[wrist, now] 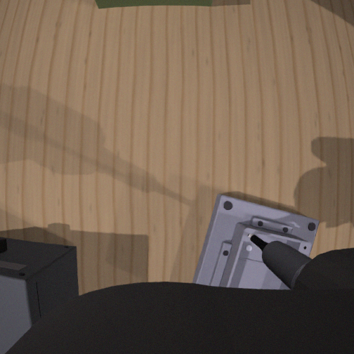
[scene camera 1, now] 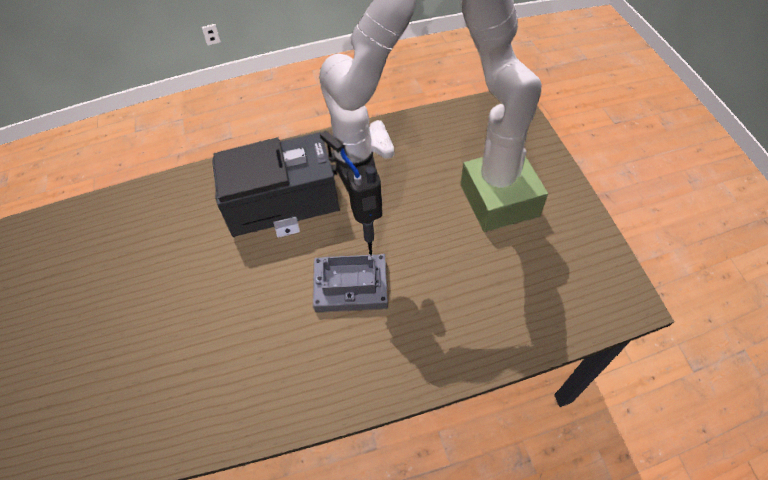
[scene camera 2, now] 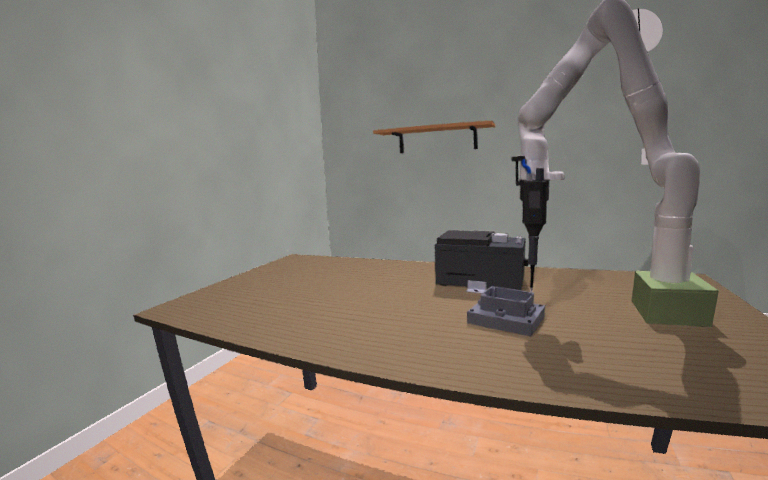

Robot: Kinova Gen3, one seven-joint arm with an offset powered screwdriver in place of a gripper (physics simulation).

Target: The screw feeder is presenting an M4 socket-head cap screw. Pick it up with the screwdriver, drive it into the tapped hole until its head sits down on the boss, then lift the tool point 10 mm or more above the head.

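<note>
The black screwdriver (scene camera 1: pixel 370 252) (scene camera 2: pixel 531 285) (wrist: pixel 253 238) stands upright, its thin bit pointing down at the back right inner corner of the grey housing (scene camera 1: pixel 351 306) (scene camera 2: pixel 491 322) (wrist: pixel 218 234). A tiny pale spot at the bit's end looks like the screw (wrist: pixel 249 235), at the top of the corner boss; its head, shank and the hole are too small to tell apart. The dark screw feeder (scene camera 1: pixel 252 169) (scene camera 2: pixel 475 263) (wrist: pixel 55 272) stands behind and left of the housing. Its pale outlet plate (scene camera 1: pixel 293 223) (scene camera 2: pixel 476 284) shows a dark spot and no clear screw.
The arm's green base block (scene camera 1: pixel 512 212) (scene camera 2: pixel 673 302) (wrist: pixel 155 2) stands on the wooden table (scene camera 1: pixel 169 350) (scene camera 2: pixel 351 316) (wrist: pixel 150 100), right of the housing. The housing has raised walls around its pocket. A wall shelf (scene camera 2: pixel 436 128) hangs in the background.
</note>
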